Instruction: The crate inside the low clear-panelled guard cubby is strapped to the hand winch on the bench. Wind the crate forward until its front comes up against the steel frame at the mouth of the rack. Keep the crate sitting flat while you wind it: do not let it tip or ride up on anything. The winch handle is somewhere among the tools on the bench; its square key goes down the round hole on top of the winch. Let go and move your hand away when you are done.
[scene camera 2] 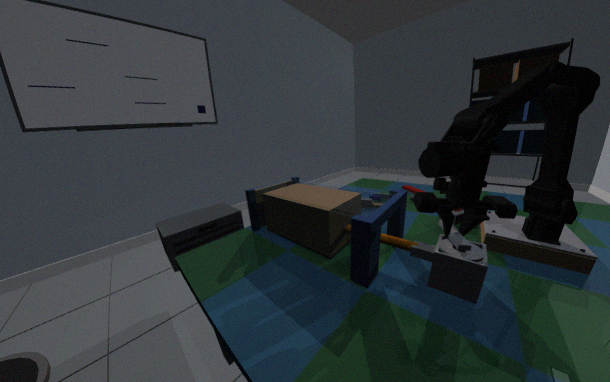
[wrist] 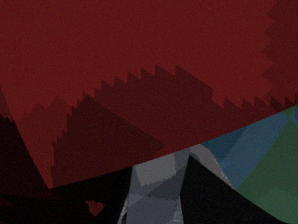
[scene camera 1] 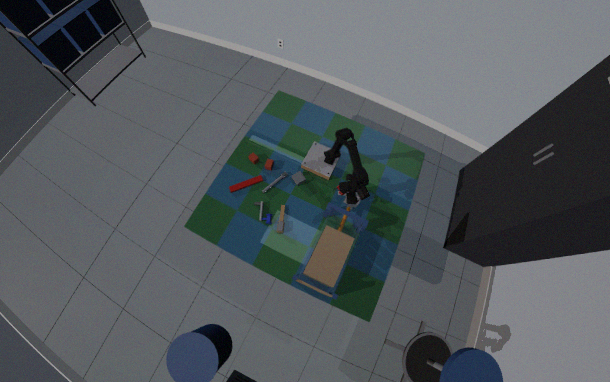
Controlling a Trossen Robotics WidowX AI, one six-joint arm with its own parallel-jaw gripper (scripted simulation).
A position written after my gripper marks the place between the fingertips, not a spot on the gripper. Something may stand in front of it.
I see my gripper (scene camera 2: 452,236), a grey winch (scene camera 2: 460,274), a winch handle (wrist: 156,184) and a blue steel frame (scene camera 2: 371,226).
My gripper shows as well in the wrist view (wrist: 158,158).
